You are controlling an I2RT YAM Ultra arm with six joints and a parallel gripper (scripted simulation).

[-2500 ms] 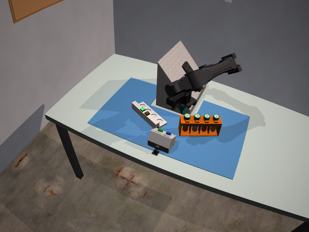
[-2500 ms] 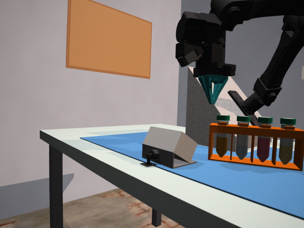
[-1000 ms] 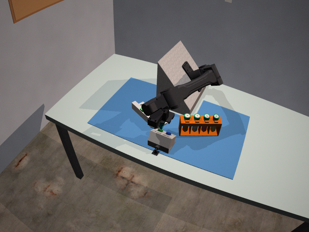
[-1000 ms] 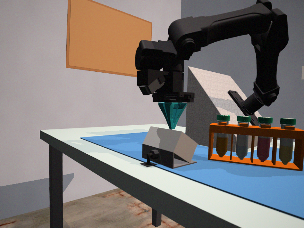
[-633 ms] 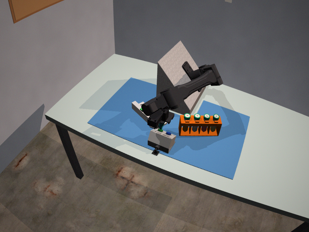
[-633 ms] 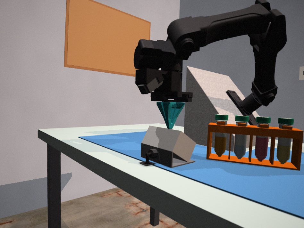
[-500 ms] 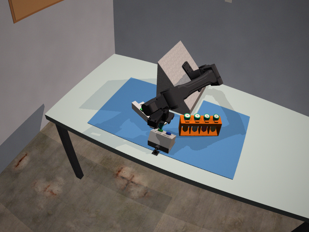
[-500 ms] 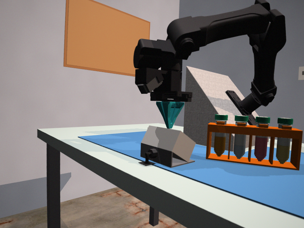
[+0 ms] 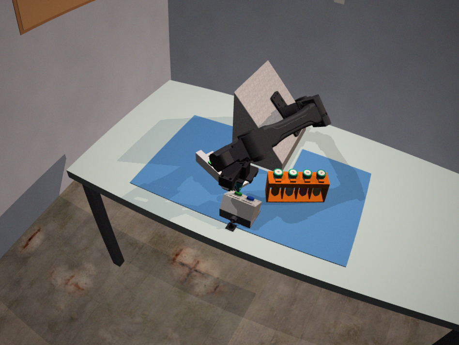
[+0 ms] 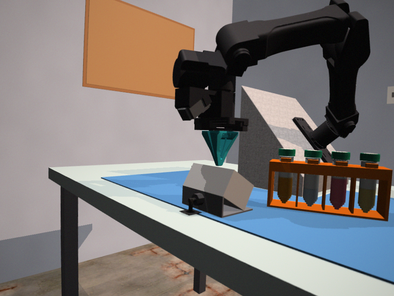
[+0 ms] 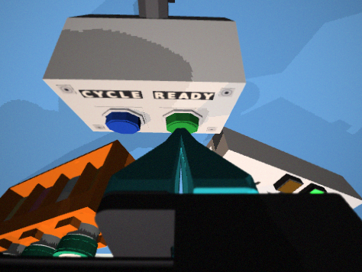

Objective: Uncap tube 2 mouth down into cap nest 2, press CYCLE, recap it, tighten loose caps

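My gripper is now 40 mm above the key desk, 20 mm to the right of it and 20 mm short of it. The rest, counted from my hand: cap 3: 140 mm to the left, 130 mm behind, 30 mm above; then cap 4: 110 mm behind, 100 mm to the left, 30 mm above; then cap 2: 190 mm to the left, 150 mm behind, 30 mm above.
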